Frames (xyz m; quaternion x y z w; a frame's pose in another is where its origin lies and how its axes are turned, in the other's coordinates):
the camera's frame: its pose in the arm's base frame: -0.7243 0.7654 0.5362 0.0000 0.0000 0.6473 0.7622
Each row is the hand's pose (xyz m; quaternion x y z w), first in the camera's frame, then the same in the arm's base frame.
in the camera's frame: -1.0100 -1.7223 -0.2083 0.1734 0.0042 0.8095 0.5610
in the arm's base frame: 0.8117 -0.5102 0.3279 -0.1294 -0.1154 -0.9801 0.0964
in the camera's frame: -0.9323 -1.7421 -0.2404 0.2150 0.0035 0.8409 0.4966
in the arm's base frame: 0.8438 -0.4367 0.2958 -0.1616 -0.1418 -0.9624 0.1658
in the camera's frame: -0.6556 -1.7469 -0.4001 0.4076 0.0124 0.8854 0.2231
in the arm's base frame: 0.8934 -0.1645 0.1361 -0.3027 -0.2733 -0.8193 0.4031
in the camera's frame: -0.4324 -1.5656 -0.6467 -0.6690 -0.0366 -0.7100 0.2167
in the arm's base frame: 0.7506 0.0851 -0.1105 -0.4862 -0.4610 -0.4009 0.6248
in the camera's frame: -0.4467 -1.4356 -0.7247 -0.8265 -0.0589 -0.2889 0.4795
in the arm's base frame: 0.6200 0.0921 -0.1885 -0.5919 -0.5799 0.0902 0.5525
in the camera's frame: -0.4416 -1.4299 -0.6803 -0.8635 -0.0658 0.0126 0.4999
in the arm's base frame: 0.6152 0.0980 -0.1441 -0.6156 -0.6091 0.3332 0.3729
